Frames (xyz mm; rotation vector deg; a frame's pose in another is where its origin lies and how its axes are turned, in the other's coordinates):
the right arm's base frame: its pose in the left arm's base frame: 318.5 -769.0 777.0 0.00 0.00 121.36
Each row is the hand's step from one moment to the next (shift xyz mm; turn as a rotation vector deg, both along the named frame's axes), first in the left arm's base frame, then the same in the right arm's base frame.
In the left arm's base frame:
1: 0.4 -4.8 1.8 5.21 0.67 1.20
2: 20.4 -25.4 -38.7 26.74 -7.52 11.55
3: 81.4 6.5 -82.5 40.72 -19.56 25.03
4: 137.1 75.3 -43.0 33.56 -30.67 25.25
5: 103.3 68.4 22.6 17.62 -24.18 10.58
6: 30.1 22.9 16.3 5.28 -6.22 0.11
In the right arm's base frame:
1: -4.3 2.2 1.8 -2.14 -4.80 1.20
2: -32.3 -4.2 -38.7 -20.34 -18.92 11.55
3: -36.8 -72.9 -82.5 -37.89 -24.59 25.03
4: -7.0 -156.3 -43.0 -43.65 -12.70 25.25
5: 4.6 -123.8 22.6 -29.82 -2.46 10.58
6: 3.9 -37.6 16.3 -8.06 -1.27 0.11

